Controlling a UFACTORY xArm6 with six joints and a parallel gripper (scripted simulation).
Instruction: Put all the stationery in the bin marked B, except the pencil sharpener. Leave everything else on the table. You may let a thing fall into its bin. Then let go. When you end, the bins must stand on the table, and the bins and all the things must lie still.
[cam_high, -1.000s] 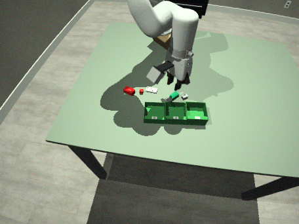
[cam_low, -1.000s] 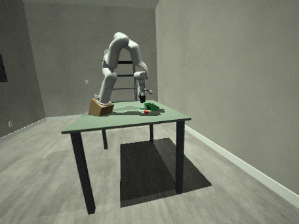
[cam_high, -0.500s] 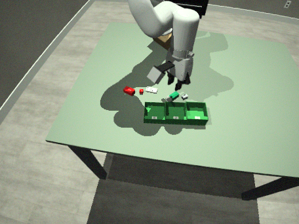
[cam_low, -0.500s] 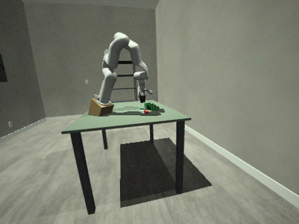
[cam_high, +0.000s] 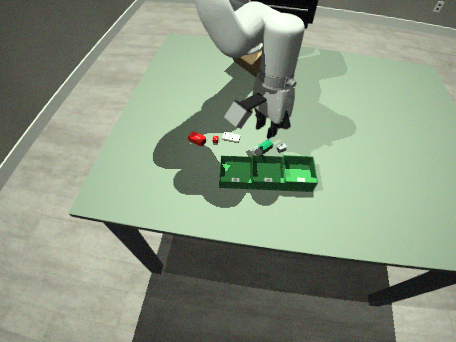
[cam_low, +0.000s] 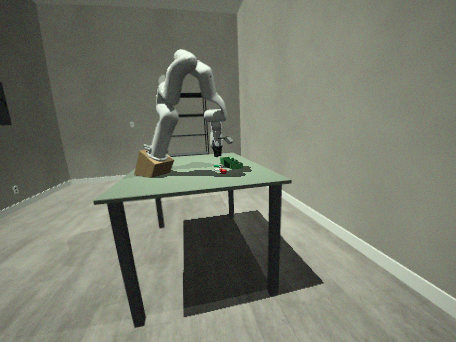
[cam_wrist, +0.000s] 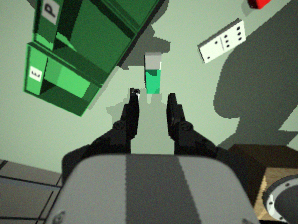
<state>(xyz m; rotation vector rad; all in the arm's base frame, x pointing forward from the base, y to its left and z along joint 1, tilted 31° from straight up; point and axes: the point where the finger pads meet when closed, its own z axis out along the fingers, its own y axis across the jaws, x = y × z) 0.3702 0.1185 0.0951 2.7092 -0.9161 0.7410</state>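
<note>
The grey-white piece is 9 cm below my hand, 5 cm to the left of it and 1 cm behind it. The rest, counted from my hand: joined green bins: 10 cm ahead, 7 cm below, 2 cm to the left; red die: 14 cm to the right, 9 cm below, 1 cm behind; white domino: 10 cm to the right, 9 cm below, 3 cm behind.
</note>
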